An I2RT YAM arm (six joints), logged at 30 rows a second.
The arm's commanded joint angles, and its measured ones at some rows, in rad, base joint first. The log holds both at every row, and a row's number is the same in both.
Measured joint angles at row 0: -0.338, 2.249, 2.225, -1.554, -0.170, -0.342
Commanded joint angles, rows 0 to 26: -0.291, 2.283, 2.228, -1.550, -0.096, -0.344; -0.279, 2.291, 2.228, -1.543, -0.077, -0.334; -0.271, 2.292, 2.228, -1.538, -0.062, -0.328; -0.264, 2.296, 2.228, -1.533, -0.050, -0.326; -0.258, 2.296, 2.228, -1.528, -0.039, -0.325; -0.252, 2.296, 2.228, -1.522, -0.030, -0.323; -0.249, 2.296, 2.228, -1.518, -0.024, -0.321; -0.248, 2.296, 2.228, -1.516, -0.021, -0.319; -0.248, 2.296, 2.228, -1.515, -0.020, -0.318; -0.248, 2.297, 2.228, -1.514, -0.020, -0.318; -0.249, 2.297, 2.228, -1.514, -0.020, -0.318; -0.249, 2.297, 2.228, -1.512, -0.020, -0.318; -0.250, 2.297, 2.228, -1.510, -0.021, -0.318; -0.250, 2.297, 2.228, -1.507, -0.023, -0.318; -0.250, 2.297, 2.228, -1.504, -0.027, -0.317; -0.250, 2.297, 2.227, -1.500, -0.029, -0.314; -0.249, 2.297, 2.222, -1.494, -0.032, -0.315; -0.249, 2.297, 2.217, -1.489, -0.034, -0.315; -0.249, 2.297, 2.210, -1.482, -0.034, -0.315; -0.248, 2.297, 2.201, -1.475, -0.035, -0.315; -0.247, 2.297, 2.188, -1.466, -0.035, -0.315; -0.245, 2.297, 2.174, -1.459, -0.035, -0.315; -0.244, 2.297, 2.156, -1.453, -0.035, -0.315; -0.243, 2.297, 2.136, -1.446, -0.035, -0.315; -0.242, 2.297, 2.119, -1.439, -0.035, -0.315; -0.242, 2.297, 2.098, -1.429, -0.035, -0.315; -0.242, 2.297, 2.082, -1.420, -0.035, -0.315
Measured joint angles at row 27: -0.250, 2.295, 2.123, -1.433, -0.040, -0.325
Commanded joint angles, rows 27 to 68: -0.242, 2.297, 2.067, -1.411, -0.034, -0.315; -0.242, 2.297, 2.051, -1.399, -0.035, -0.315; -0.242, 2.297, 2.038, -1.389, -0.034, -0.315; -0.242, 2.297, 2.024, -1.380, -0.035, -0.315; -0.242, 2.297, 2.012, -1.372, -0.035, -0.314; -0.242, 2.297, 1.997, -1.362, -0.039, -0.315; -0.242, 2.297, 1.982, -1.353, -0.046, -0.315; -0.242, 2.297, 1.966, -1.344, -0.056, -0.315; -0.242, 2.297, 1.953, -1.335, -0.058, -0.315; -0.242, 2.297, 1.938, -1.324, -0.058, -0.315; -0.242, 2.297, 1.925, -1.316, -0.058, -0.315; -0.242, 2.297, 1.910, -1.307, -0.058, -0.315; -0.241, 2.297, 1.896, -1.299, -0.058, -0.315; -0.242, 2.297, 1.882, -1.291, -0.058, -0.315; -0.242, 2.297, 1.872, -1.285, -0.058, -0.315; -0.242, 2.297, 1.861, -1.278, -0.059, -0.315; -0.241, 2.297, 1.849, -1.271, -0.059, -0.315; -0.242, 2.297, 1.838, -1.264, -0.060, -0.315; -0.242, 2.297, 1.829, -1.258, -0.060, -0.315; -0.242, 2.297, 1.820, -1.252, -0.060, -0.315; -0.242, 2.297, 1.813, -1.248, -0.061, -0.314; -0.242, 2.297, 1.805, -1.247, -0.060, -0.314; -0.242, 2.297, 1.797, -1.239, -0.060, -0.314; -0.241, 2.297, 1.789, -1.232, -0.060, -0.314; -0.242, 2.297, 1.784, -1.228, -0.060, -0.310; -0.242, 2.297, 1.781, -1.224, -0.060, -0.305; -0.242, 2.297, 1.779, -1.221, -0.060, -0.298; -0.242, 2.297, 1.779, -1.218, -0.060, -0.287; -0.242, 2.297, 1.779, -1.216, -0.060, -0.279; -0.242, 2.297, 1.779, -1.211, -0.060, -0.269; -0.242, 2.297, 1.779, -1.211, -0.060, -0.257; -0.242, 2.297, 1.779, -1.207, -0.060, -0.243; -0.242, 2.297, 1.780, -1.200, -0.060, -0.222; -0.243, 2.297, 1.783, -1.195, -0.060, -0.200; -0.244, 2.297, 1.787, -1.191, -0.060, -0.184; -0.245, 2.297, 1.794, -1.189, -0.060, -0.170; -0.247, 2.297, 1.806, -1.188, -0.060, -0.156; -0.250, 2.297, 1.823, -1.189, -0.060, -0.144; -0.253, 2.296, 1.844, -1.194, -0.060, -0.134; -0.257, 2.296, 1.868, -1.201, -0.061, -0.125; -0.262, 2.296, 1.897, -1.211, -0.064, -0.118; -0.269, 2.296, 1.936, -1.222, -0.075, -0.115
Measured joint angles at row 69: -0.252, 2.291, 1.846, -1.220, -0.060, -0.171
